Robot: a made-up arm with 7 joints.
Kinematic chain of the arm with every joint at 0, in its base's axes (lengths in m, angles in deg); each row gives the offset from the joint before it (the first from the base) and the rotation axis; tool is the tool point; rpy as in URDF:
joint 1: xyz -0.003 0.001 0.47 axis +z
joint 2: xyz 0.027 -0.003 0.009 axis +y
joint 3: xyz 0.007 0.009 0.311 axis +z
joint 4: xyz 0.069 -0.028 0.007 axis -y
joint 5: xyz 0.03 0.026 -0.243 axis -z
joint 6: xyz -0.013 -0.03 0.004 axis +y
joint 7: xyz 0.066 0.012 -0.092 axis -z
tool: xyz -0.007 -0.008 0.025 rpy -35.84 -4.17 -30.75
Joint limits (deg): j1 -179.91..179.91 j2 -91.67..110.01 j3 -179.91..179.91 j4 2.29..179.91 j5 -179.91..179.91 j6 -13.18..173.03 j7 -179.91..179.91
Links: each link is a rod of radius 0.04 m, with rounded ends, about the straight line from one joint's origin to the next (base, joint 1, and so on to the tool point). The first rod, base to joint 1, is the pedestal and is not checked.
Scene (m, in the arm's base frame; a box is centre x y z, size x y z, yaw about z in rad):
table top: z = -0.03
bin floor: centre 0 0.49 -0.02 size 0.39 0.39 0.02 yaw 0.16
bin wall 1: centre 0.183 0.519 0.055 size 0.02 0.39 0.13 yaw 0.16
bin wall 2: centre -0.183 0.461 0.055 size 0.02 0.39 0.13 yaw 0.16
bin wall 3: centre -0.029 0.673 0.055 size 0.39 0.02 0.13 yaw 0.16
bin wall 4: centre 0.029 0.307 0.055 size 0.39 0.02 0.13 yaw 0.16
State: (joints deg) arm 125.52 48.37 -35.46 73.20 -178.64 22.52 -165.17
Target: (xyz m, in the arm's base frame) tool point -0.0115 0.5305 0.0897
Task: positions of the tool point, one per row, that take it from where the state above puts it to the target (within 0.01 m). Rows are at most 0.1 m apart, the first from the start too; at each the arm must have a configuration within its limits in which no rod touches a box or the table.
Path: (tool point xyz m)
1: -0.0599 0.5039 0.3196
2: -0.0447 0.5337 0.2461
3: -0.0278 0.5427 0.1675
4: -0.0115 0.5305 0.0897

